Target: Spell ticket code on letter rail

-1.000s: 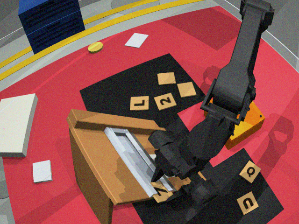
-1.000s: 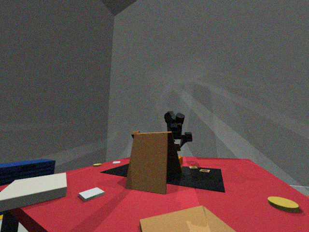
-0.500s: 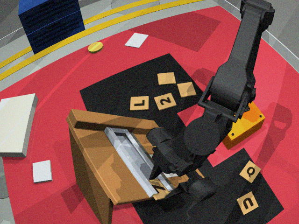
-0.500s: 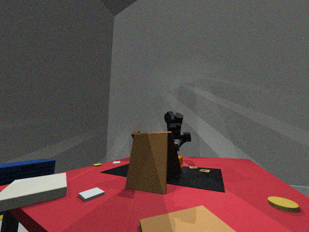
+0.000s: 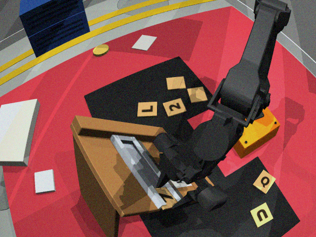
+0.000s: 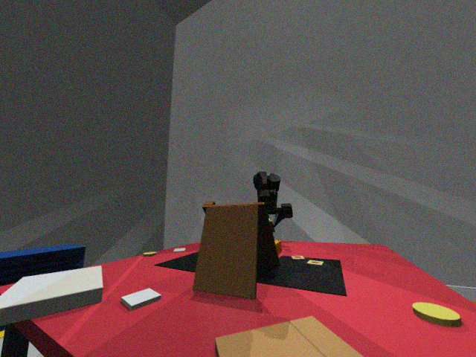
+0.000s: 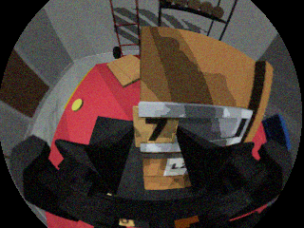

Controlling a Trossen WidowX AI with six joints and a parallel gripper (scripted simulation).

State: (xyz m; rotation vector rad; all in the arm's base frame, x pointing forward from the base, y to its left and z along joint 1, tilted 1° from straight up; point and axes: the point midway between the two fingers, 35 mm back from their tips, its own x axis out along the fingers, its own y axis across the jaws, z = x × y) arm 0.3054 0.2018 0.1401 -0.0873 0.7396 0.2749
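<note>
My gripper tip is 4 cm past the white ticket, 8 cm to the left of it and 7 cm above it. Also, from my gripper tip: small white block (35 cm ahead, 20 cm to the right, 17 cm below); then 7 tile (right at my gripper tip); then black mat (13 cm behind, 17 cm to the right, 17 cm below).
</note>
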